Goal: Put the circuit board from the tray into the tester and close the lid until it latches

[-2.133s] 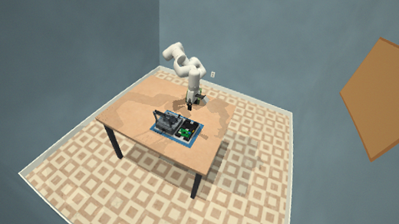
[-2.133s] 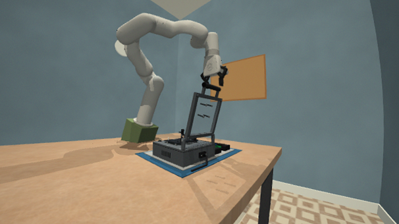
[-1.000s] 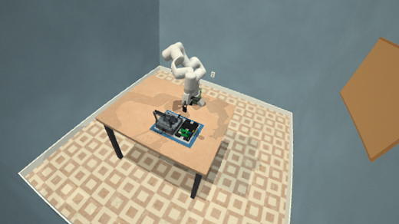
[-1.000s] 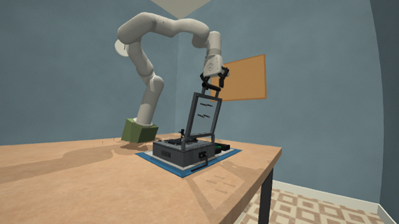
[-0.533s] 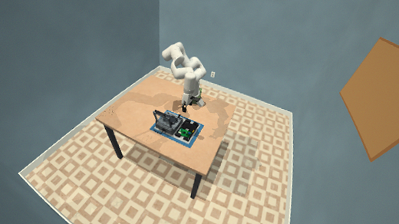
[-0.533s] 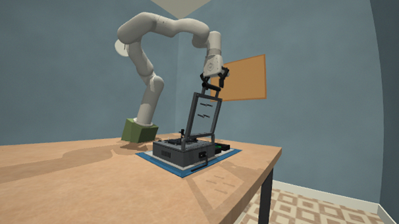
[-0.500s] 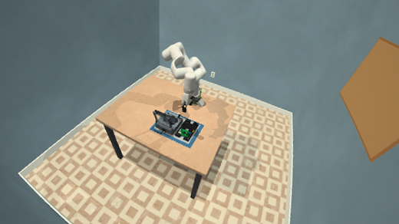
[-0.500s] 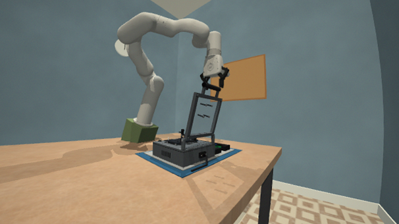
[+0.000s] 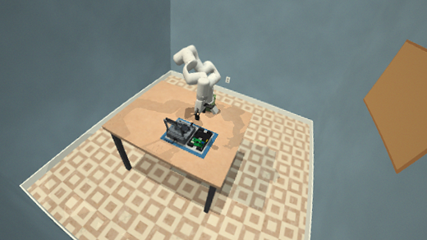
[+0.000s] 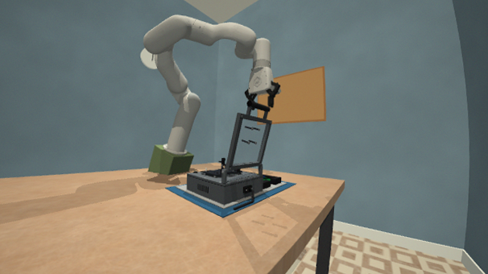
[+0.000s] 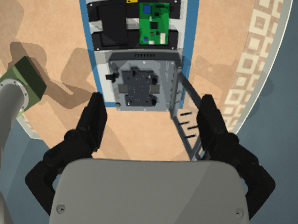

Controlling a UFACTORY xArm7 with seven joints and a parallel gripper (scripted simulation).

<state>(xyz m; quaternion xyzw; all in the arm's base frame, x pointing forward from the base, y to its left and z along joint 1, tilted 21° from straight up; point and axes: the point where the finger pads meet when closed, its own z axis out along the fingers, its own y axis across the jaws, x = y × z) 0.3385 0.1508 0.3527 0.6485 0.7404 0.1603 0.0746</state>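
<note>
Now: hand 300 mm above the green circuit board. From my hand the other things lie so: clear lid (110 mm ahead, 150 mm to the right, 130 mm below); grey tester (20 mm ahead, 130 mm to the right, 200 mm below).
</note>
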